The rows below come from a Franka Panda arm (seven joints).
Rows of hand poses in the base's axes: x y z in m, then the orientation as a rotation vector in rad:
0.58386, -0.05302, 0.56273, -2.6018, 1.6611, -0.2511
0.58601, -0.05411, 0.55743, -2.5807, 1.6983, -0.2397
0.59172, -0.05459, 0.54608, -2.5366, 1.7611, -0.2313
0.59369, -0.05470, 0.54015, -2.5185, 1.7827, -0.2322
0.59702, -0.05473, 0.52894, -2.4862, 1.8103, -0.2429
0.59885, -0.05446, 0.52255, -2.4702, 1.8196, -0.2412
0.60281, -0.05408, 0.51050, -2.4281, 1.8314, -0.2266
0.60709, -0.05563, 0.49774, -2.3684, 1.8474, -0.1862
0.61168, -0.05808, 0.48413, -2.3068, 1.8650, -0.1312
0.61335, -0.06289, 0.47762, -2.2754, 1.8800, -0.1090
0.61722, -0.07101, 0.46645, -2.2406, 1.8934, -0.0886
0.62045, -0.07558, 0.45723, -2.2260, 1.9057, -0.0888
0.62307, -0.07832, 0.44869, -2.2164, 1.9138, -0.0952
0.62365, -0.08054, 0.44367, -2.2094, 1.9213, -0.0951
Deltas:
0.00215, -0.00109, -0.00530, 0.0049, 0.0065, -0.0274
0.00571, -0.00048, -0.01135, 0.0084, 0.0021, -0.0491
0.00197, -0.00011, -0.00593, 0.0029, -0.0024, -0.0179
0.00333, -0.00003, -0.01121, 0.0053, -0.0121, -0.0261
0.00183, 0.00027, -0.00639, 0.0074, -0.0041, -0.0103
0.00396, 0.00038, -0.01205, 0.0289, -0.0103, -0.0201
0.00428, -0.00155, -0.01276, 0.0498, -0.0046, -0.0281
0.00459, -0.00245, -0.01361, 0.0563, 0.0037, -0.0298
0.00167, -0.00481, -0.00651, 0.0231, 0.0022, -0.0191
0.00387, -0.00812, -0.01117, 0.0249, -0.0006, -0.0200
0.00323, -0.00457, -0.00922, 0.0034, -0.0014, -0.0126
0.00262, -0.00274, -0.00854, -0.0007, -0.0040, -0.0088
0.00058, -0.00222, -0.00502, 0.0010, 0.0002, -0.0069

